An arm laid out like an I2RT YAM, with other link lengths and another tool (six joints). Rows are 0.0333 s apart.
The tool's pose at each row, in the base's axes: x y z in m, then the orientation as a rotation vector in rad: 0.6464 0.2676 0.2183 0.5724 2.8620 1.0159; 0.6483 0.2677 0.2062 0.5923 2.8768 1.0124; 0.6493 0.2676 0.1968 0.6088 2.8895 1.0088; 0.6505 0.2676 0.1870 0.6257 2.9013 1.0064; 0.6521 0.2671 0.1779 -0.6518 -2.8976 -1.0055; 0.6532 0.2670 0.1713 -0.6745 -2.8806 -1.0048; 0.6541 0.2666 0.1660 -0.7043 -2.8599 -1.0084; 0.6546 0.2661 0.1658 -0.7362 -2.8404 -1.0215; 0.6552 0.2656 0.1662 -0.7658 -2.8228 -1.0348; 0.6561 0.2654 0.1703 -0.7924 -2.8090 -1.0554; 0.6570 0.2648 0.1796 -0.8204 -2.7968 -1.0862; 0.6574 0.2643 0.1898 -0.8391 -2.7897 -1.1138; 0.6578 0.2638 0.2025 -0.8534 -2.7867 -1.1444; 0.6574 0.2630 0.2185 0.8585 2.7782 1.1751
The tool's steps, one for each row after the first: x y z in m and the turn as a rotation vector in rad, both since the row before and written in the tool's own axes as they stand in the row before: -0.0026 -0.0068 0.0099 0.0085 0.0105 0.0153; -0.0018 -0.0055 0.0075 0.0076 0.0089 0.0126; -0.0022 -0.0055 0.0079 0.0066 0.0087 0.0128; -0.0028 -0.0052 0.0071 0.0026 0.0071 0.0202; -0.0020 -0.0035 0.0053 -0.0008 0.0055 0.0192; -0.0018 -0.0030 0.0041 -0.0041 0.0048 0.0241; -0.0007 -0.0002 -0.0001 -0.0107 0.0011 0.0236; -0.0007 0.0002 -0.0005 -0.0108 0.0000 0.0214; -0.0001 0.0027 -0.0032 -0.0156 -0.0032 0.0172; 0.0009 0.0057 -0.0074 -0.0227 -0.0071 0.0156; 0.0016 0.0062 -0.0080 -0.0199 -0.0069 0.0088; 0.0021 0.0079 -0.0097 -0.0215 -0.0089 0.0041; 0.0033 0.0097 -0.0123 -0.0237 -0.0099 -0.0015
